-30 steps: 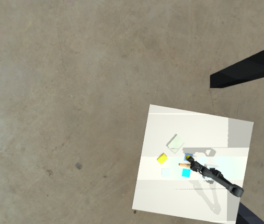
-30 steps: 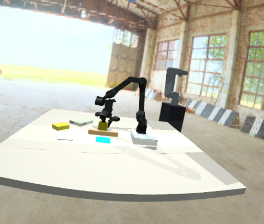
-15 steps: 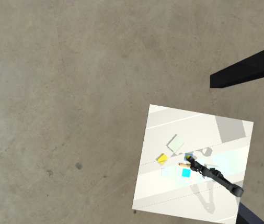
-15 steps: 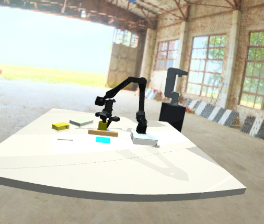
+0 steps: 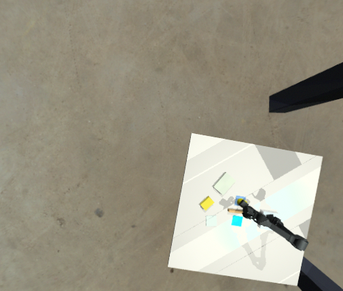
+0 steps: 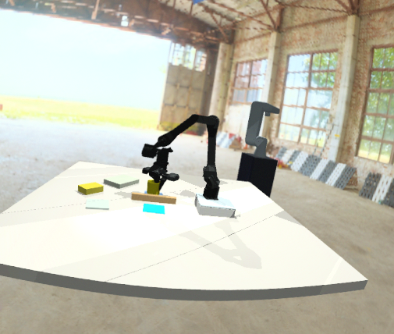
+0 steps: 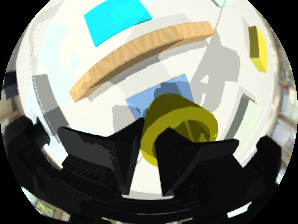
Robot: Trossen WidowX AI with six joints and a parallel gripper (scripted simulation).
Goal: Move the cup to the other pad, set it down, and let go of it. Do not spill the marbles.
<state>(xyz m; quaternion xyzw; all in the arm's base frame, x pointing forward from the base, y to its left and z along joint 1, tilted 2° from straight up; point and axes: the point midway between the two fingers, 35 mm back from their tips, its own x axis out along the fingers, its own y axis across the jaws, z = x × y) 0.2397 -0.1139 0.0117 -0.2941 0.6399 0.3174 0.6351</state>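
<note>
My gripper tip is 40 mm above the light blue pad, 20 mm to the left of it and 20 mm short of it. Round my gripper tip: cyan pad (170 mm to the left, 40 mm below, 40 mm ahead); then brown wooden bar (80 mm to the left, 30 mm below, 30 mm ahead); then yellow cup (20 mm to the right, 20 mm ahead).
</note>
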